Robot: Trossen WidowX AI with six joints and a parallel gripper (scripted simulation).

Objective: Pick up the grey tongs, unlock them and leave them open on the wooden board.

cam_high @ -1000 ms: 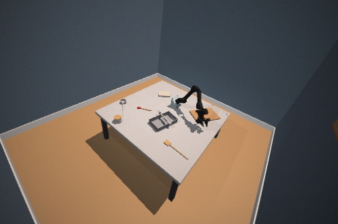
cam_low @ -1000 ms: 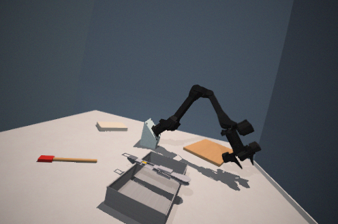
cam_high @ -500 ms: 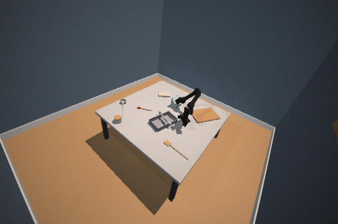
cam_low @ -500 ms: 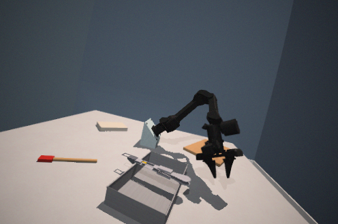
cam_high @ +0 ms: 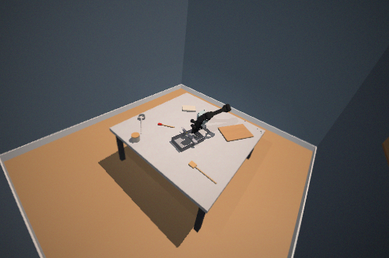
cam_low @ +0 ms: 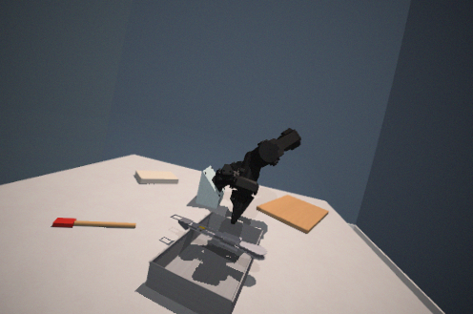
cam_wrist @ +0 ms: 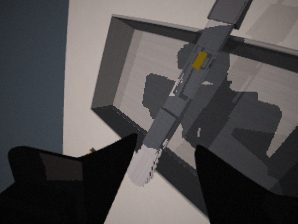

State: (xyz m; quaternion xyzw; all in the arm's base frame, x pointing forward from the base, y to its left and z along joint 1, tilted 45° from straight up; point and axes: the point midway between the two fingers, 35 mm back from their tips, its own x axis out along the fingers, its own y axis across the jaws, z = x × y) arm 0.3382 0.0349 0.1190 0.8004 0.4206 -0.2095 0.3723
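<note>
Right now the yellow lock piece is 80 mm to the right of my gripper tip and 40 mm below it. The rest, counted from my gripper tip: red-headed wooden spatula (390 mm to the right, 90 mm below, 40 mm ahead); then wooden board (480 mm behind, 280 mm to the left, 90 mm below); then roasting tin (70 mm below, 40 mm ahead, 20 mm to the right).
</note>
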